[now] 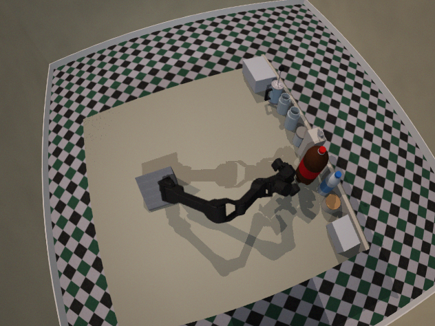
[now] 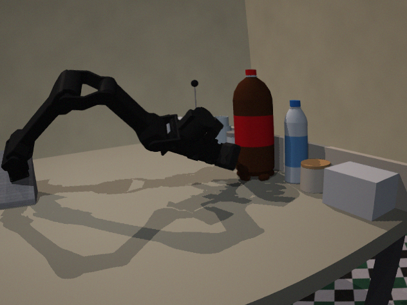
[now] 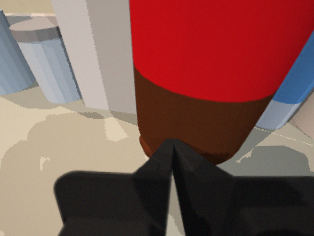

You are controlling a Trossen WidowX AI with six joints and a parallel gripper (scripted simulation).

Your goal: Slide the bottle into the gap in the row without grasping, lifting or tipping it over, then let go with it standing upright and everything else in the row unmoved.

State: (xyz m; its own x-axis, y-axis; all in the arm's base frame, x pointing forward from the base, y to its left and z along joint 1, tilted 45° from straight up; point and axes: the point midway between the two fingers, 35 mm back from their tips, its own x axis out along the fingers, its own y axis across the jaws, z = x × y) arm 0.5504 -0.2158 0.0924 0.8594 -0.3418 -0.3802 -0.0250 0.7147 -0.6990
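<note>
Right now my hand is 9 cm short of the brown cola bottle, 8 cm below it and 2 cm to the left of it. Round my hand: blue-capped water bottle (14 cm to the right, 14 cm ahead, 4 cm above); french press (47 cm to the left, 19 cm ahead, 7 cm above); cork-lidded jar (22 cm to the right, 12 cm ahead, 3 cm below).
</note>
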